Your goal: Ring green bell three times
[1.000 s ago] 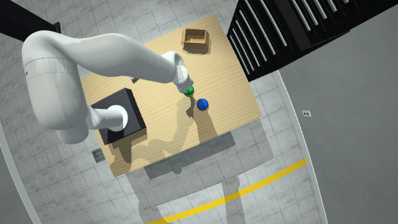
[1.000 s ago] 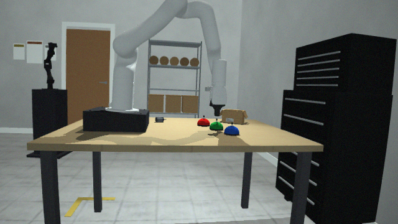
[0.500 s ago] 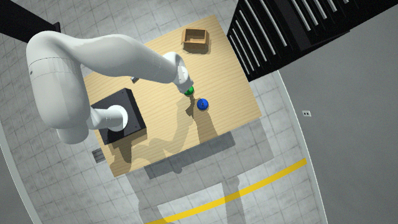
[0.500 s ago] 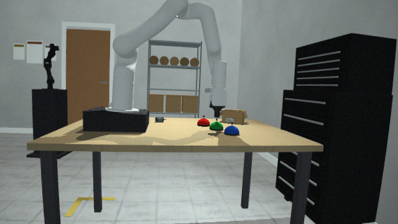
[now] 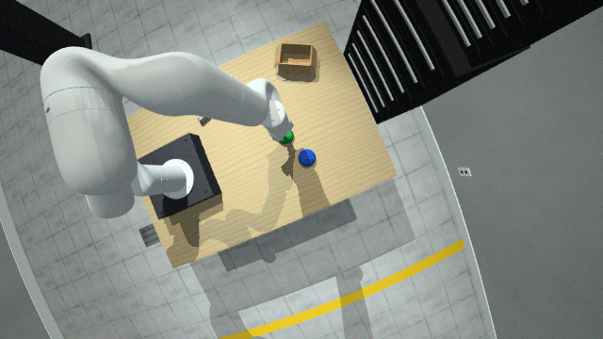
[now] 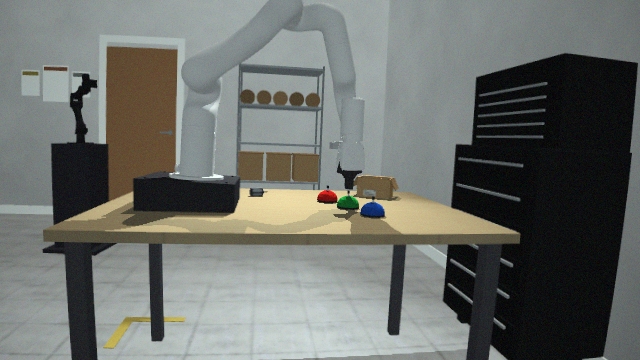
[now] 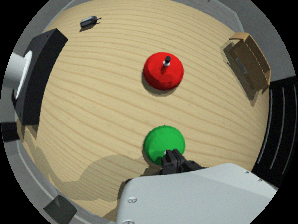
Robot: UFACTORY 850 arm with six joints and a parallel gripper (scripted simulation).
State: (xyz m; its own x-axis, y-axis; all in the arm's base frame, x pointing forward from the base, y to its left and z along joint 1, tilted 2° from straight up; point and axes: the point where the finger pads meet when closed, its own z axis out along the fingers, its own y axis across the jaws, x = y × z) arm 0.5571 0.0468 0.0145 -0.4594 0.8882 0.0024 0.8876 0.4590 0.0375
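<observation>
My gripper is now 50 mm above the green bell. Also, from my hand: cardboard box: 350 mm to the left, 170 mm ahead, 50 mm below; blue bell: 140 mm to the right, 70 mm ahead, 50 mm below; red bell: 140 mm to the left, 70 mm behind, 50 mm below.
</observation>
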